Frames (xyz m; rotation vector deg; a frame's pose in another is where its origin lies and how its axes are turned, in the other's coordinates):
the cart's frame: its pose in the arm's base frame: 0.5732 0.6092 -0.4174 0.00 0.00 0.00
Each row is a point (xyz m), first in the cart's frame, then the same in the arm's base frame.
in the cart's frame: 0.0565 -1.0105 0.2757
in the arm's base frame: 0.6297 -0.4013 -0.1417
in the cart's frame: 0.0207 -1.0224 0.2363
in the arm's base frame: 0.5939 -0.4132 -0.1811
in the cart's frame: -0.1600 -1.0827 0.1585
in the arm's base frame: 0.4132 -0.4735 -0.2589
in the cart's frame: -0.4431 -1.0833 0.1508
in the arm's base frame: 0.1301 -0.4741 -0.2666
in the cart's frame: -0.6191 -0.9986 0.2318
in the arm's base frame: -0.0459 -0.3894 -0.1856
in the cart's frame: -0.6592 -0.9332 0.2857
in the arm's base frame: -0.0860 -0.3240 -0.1317
